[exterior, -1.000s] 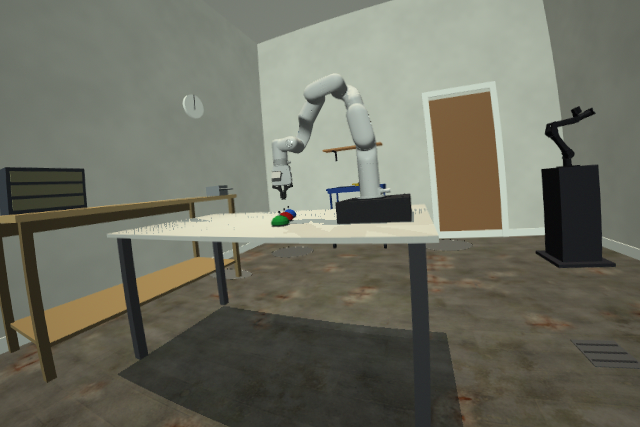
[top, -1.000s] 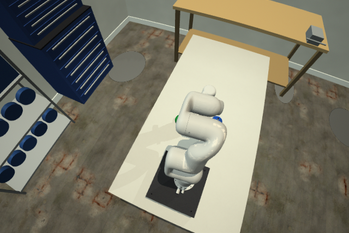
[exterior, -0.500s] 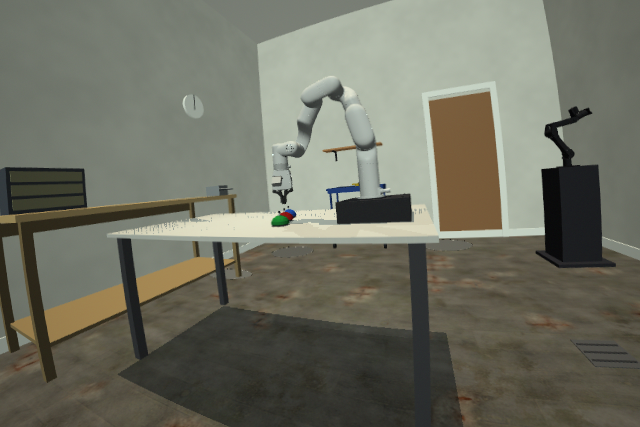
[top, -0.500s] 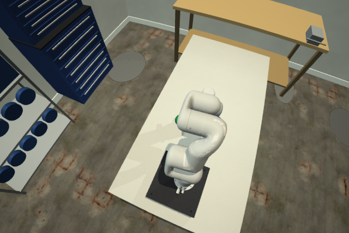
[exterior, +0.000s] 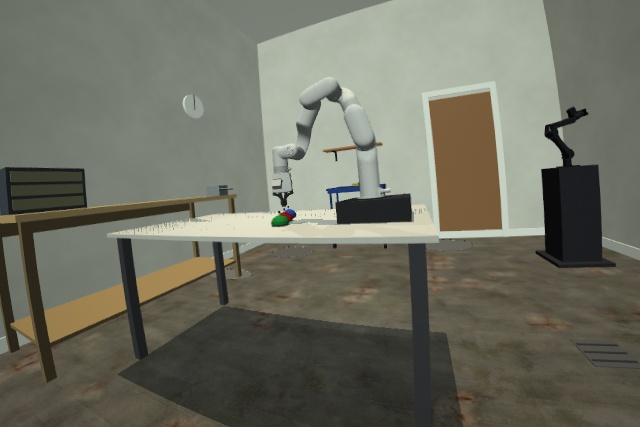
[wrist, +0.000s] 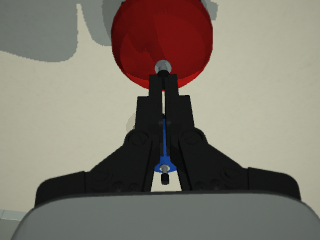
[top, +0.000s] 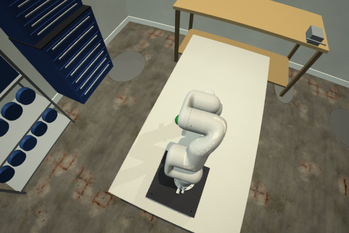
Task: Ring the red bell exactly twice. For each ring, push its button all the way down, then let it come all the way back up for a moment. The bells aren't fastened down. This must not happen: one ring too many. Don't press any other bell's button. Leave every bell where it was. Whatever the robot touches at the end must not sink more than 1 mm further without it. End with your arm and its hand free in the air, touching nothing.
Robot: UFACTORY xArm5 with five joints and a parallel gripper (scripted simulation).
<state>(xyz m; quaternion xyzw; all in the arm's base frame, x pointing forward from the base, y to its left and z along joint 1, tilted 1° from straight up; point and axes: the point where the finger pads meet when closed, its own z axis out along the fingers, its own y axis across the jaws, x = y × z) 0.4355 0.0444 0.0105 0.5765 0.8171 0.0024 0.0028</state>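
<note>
Right now the red bell is 50 mm below my hand. From my hand the other things lie so: blue bell 130 mm to the right, 50 mm below, 50 mm ahead; green bell 130 mm to the left, 50 mm below, 50 mm behind.
</note>
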